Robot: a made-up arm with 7 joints. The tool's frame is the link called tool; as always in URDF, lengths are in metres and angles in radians. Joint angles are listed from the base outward.
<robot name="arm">
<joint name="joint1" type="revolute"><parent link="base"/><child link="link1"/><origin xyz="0.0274 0.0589 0.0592" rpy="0.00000 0.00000 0.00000"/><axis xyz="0 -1 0"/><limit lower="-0.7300" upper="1.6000"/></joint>
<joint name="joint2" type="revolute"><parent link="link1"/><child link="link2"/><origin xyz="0.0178 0.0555 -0.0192" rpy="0.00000 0.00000 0.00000"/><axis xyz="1 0 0"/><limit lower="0.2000" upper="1.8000"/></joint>
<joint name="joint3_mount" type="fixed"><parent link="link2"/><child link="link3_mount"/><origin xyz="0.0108 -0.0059 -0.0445" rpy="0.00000 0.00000 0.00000"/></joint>
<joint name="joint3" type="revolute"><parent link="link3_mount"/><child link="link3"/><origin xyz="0.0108 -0.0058 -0.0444" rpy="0.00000 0.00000 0.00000"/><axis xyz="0 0 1"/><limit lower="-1.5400" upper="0.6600"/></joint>
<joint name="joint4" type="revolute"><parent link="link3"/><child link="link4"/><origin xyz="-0.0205 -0.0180 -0.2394" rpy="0.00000 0.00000 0.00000"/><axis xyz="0 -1 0"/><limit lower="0.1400" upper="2.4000"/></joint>
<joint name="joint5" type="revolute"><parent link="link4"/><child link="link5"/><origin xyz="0.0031 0.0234 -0.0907" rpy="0.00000 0.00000 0.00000"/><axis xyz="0 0 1"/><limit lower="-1.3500" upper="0.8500"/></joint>
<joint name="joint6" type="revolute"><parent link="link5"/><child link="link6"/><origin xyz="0.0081 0.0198 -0.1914" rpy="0.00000 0.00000 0.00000"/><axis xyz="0 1 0"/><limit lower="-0.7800" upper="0.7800"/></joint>
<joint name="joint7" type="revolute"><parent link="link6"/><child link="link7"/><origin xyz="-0.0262 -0.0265 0.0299" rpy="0.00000 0.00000 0.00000"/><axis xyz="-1 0 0"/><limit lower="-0.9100" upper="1.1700"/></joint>
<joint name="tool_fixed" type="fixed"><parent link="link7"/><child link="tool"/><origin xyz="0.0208 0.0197 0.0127" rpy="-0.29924 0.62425 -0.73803"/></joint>
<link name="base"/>
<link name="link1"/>
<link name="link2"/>
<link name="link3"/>
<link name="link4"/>
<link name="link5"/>
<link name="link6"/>
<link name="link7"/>
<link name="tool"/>
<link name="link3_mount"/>
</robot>
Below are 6 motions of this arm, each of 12 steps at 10 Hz.
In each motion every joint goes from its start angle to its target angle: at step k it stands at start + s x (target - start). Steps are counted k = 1, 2, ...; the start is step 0. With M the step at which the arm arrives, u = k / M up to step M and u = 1 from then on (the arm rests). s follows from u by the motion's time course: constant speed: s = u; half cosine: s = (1 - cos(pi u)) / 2; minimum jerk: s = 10 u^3 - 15 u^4 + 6 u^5.
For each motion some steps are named. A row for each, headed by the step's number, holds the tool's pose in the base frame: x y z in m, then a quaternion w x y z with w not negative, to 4 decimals.
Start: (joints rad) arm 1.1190 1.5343 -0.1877 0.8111 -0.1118 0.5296 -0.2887
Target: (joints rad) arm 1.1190 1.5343 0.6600 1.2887 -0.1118 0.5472 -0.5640
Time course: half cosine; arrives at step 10
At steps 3, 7, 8, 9, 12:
3: 0.1620 0.5630 0.2452 0.5987 0.6911 -0.0045 0.4049
7: 0.0716 0.5028 0.2856 0.4479 0.6249 -0.2042 0.6059
8: 0.0519 0.4909 0.2862 0.4113 0.6030 -0.2345 0.6421
9: 0.0392 0.4832 0.2853 0.3867 0.5873 -0.2525 0.6646
12: 0.0348 0.4805 0.2847 0.3780 0.5817 -0.2584 0.6723

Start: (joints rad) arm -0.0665 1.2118 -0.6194 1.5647 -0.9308 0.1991 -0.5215
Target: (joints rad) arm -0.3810 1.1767 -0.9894 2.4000 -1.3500 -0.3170 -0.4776
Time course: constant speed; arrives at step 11
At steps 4, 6, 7, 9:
4: 0.1673 0.2971 -0.2156 0.1478 0.6789 -0.3394 -0.6341
6: 0.1399 0.2677 -0.2076 0.1323 0.5984 -0.4380 -0.6577
7: 0.1265 0.2542 -0.2010 0.1258 0.5568 -0.4850 -0.6625
9: 0.1013 0.2298 -0.1828 0.1152 0.4736 -0.5737 -0.6582

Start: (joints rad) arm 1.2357 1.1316 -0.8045 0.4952 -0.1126 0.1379 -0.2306
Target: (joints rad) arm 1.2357 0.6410 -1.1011 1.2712 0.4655 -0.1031 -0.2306
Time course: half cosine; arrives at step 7
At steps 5, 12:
5: 0.5039 0.2755 0.0502 0.6304 0.5436 -0.4490 -0.3248
12: 0.5023 0.2035 0.0457 0.6018 0.4438 -0.5388 -0.3881

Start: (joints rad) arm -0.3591 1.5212 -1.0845 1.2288 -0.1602 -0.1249 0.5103
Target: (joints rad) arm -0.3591 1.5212 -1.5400 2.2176 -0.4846 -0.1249 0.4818
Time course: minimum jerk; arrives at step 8
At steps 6, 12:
6: 0.0177 0.2947 -0.1800 0.1524 -0.1271 0.0187 -0.9799
12: 0.0141 0.2743 -0.1625 0.1477 -0.1472 -0.0323 -0.9775

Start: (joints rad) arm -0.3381 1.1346 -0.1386 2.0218 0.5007 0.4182 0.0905
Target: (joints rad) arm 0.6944 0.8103 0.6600 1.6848 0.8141 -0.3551 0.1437
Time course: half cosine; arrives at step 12
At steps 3, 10, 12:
3: 0.2402 0.3187 -0.0990 0.7710 0.3109 -0.2457 -0.4986
10: 0.2839 0.4259 0.0778 0.3992 0.3875 -0.8304 0.0314
12: 0.2810 0.4344 0.0884 0.3449 0.3788 -0.8548 0.0828

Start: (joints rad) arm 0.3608 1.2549 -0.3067 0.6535 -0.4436 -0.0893 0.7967
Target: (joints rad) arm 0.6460 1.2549 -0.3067 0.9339 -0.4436 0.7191 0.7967
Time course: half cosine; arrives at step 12
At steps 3, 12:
3: 0.2897 0.5937 -0.0667 0.6708 0.4104 0.3468 -0.5112
12: 0.3515 0.5322 0.0256 0.8009 0.4295 0.3340 -0.2500

